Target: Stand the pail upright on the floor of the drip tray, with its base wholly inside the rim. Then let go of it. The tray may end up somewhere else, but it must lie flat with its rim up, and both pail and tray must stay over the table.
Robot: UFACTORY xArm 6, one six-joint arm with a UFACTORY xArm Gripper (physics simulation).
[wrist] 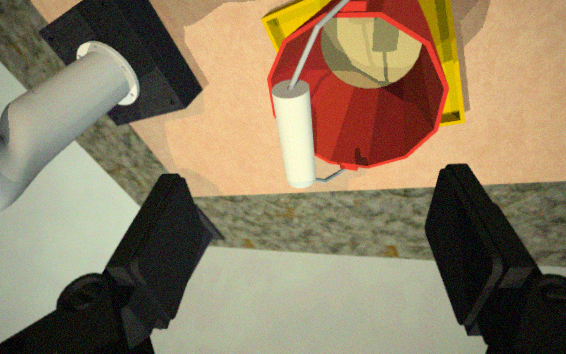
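Seen in the pictures: gripper, fingertip midpoint: (pixel 308 200); arm's base at its link origin: (pixel 110 73).
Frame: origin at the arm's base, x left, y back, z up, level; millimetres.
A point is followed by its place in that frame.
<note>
The red pail (pixel 350 120) @[x -171, y -420, z 34 mm] is at the upper right, seen from above into its open mouth, with a pale yellow bottom inside. It looks upright. Its wire handle with a white cylindrical grip (pixel 295 137) @[x -77, y -425, z 194 mm] leans over the left side of the rim. The yellow drip tray (pixel 452 75) @[x -186, y -551, z -64 mm] lies rim up beneath the pail; two of its sides and a lower right corner show. The pail hides most of the tray floor, so its base against the rim is partly hidden. My gripper (pixel 308 200) @[x -14, y -502, z 328 mm] is wide open and empty, nearer the bottom of the view than the pail and apart from its grip.
A black block-shaped base (pixel 155 65) @[x -17, y -116, z 0 mm] with a white flange and a thick grey arm tube (pixel 70 115) @[x -9, y -46, z 139 mm] stands at the upper left. The tan table top (pixel 230 145) @[x -248, y -96, z -68 mm] has a grey stone-like edge band (pixel 320 220), with a pale floor beyond it.
</note>
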